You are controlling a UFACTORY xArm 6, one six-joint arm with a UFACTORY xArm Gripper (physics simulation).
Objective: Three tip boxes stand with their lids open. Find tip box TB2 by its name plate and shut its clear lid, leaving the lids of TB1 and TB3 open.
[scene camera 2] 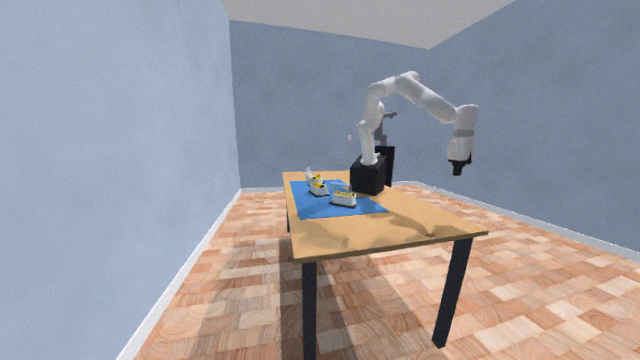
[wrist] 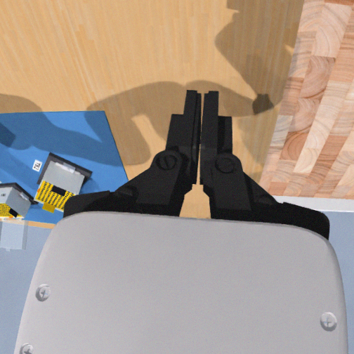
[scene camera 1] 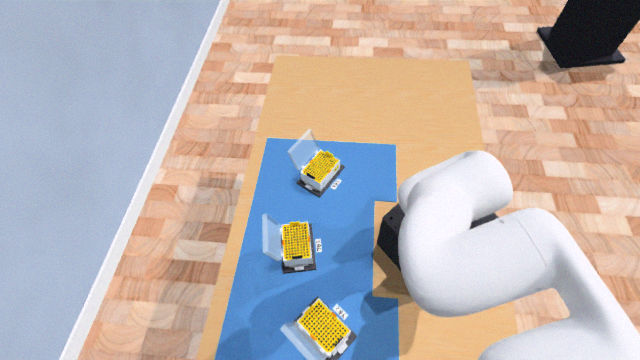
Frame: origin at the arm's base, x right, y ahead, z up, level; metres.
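Where they show: gripper, fingertip midpoint: (scene camera 2: 456, 175); arm's base, origin of the base link: (scene camera 2: 368, 161).
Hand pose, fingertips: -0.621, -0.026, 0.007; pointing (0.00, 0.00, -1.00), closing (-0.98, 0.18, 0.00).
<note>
Each offset is from my fingertips to the top centre of the thing, as dx, dy, dz. "*": to the spot under its first point. Level surfaces: height alone.
The near tip box @[+0.424, +0.340, -0.167] (scene camera 1: 324, 326) (scene camera 2: 344, 200) (wrist: 62, 175) has a name plate @[* +0.462, +0.299, -0.231] (scene camera 1: 340, 311) (wrist: 37, 165) that reads as TB2. Its clear lid @[+0.371, +0.399, -0.080] (scene camera 1: 298, 342) (scene camera 2: 341, 188) stands open. The middle tip box @[+0.667, +0.405, -0.167] (scene camera 1: 297, 242) (scene camera 2: 319, 190) has its clear lid @[* +0.668, +0.487, -0.140] (scene camera 1: 271, 237) open. The far tip box @[+0.939, +0.325, -0.159] (scene camera 1: 321, 167) also has its clear lid (scene camera 1: 303, 150) open. The plates of these two are too blurred to read surely. My gripper (scene camera 2: 457, 173) (wrist: 202, 111) is shut and empty, high above the near end of the table, well away from the boxes. It does not show in scene camera 1.
The boxes stand on a blue mat @[dz -0.234] (scene camera 1: 350, 220) (scene camera 2: 317, 210) (wrist: 95, 140) on the wooden table @[dz -0.236] (scene camera 1: 375, 95) (scene camera 2: 360, 240) (wrist: 125, 40). The black robot base (scene camera 1: 390, 232) (scene camera 2: 366, 175) stands beside the mat. A black pedestal (scene camera 1: 590, 30) stands on the floor beyond the table.
</note>
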